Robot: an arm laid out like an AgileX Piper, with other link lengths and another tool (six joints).
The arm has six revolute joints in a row. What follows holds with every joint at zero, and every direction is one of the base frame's.
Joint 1 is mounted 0.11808 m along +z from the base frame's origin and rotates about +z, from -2.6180 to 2.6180 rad.
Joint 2 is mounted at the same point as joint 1 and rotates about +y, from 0.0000 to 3.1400 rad.
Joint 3 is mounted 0.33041 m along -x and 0.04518 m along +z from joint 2 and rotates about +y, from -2.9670 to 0.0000 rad.
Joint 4 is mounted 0.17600 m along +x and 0.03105 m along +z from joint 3 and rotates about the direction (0.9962, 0, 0.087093), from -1.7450 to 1.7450 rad.
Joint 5 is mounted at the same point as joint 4 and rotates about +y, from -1.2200 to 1.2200 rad.
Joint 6 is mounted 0.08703 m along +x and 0.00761 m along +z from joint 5 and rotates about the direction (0.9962, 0, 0.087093), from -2.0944 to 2.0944 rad.
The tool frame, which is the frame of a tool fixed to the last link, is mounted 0.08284 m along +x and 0.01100 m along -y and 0.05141 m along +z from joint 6; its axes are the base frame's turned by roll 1.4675, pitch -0.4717 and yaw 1.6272 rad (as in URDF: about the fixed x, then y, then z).
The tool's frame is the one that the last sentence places.
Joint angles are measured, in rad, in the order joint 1, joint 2, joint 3, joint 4, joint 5, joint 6. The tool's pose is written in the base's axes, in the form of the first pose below.
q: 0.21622, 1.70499, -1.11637, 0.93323, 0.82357, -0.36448
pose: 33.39 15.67 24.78 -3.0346 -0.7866 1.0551
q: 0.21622, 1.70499, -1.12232, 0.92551, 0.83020, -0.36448
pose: 33.38 15.71 24.86 -3.0407 -0.7848 1.0678
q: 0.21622, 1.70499, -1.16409, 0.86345, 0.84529, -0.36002
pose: 33.76 15.59 25.48 -3.1153 -0.7658 1.1556
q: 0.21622, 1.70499, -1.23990, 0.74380, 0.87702, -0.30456
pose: 34.41 15.05 26.41 3.0822 -0.7131 1.2413
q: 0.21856, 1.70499, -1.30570, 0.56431, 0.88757, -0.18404
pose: 35.25 13.43 26.79 3.0040 -0.6107 1.2630
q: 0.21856, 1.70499, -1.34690, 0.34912, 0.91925, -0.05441
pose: 35.65 11.00 26.52 2.9475 -0.4638 1.2565
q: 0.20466, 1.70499, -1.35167, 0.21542, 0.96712, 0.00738
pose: 35.36 8.80 25.80 2.9418 -0.3470 1.2372
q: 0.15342, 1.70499, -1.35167, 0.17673, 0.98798, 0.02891
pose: 35.49 6.43 25.54 2.9475 -0.3096 1.1781
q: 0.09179, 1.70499, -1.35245, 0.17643, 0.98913, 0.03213
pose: 35.81 4.22 25.54 2.9487 -0.3098 1.1134
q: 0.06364, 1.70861, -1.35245, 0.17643, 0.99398, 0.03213
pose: 35.89 3.22 25.37 2.9563 -0.3056 1.0837
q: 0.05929, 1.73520, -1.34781, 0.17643, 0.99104, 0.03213
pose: 36.21 3.07 24.31 2.9815 -0.2906 1.0715
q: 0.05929, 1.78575, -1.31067, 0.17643, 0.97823, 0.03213
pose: 36.22 3.04 21.62 3.0467 -0.2495 1.0520
